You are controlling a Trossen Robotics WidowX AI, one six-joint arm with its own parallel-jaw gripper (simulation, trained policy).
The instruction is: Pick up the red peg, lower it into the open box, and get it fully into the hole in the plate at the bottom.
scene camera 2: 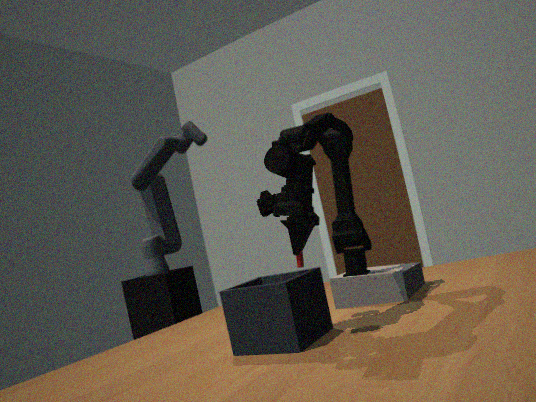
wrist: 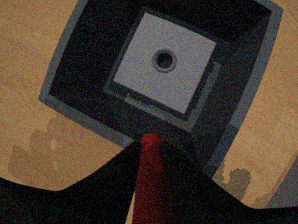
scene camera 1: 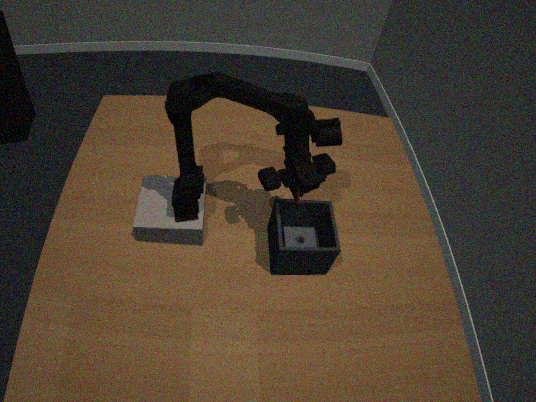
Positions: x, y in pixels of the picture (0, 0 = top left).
Labels:
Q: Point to a dark box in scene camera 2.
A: At 285, 313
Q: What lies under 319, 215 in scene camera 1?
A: A dark box.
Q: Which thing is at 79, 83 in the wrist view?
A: A dark box.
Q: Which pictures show my gripper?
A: Scene camera 2, the wrist view and scene camera 1: all of them.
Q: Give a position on a light grey plate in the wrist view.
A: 156, 39

